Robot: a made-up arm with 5 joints.
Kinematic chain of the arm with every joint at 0, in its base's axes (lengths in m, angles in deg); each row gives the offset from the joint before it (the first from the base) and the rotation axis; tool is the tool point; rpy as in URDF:
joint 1: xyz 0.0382 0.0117 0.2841 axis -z
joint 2: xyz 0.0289 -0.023 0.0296 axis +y
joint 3: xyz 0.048 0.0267 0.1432 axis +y
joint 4: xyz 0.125 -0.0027 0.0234 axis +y
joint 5: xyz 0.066 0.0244 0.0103 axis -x
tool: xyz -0.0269 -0.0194 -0.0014 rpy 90 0 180
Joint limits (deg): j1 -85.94..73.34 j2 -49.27..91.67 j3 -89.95..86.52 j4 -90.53..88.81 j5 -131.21..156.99
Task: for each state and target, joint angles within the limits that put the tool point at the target. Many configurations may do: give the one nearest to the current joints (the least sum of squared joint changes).
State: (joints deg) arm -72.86 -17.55 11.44 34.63 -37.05
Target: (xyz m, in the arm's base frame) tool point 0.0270 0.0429 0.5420
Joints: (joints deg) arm -84.82 -49.27 -9.56 82.33 -49.89
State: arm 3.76 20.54 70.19 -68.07 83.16
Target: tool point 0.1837 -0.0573 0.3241
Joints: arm 32.65 12.65 85.88 -71.65 79.26
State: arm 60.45 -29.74 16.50 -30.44 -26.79
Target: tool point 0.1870 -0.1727 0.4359
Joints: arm 53.27 -1.44 23.69 -27.61 -28.35
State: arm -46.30 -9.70 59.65 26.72 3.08
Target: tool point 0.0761 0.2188 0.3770
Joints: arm -78.01 -4.30 40.97 21.12 6.34
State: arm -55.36 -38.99 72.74 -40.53 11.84
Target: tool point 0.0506 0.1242 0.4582
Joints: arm -80.56 -46.97 65.17 -42.72 13.58
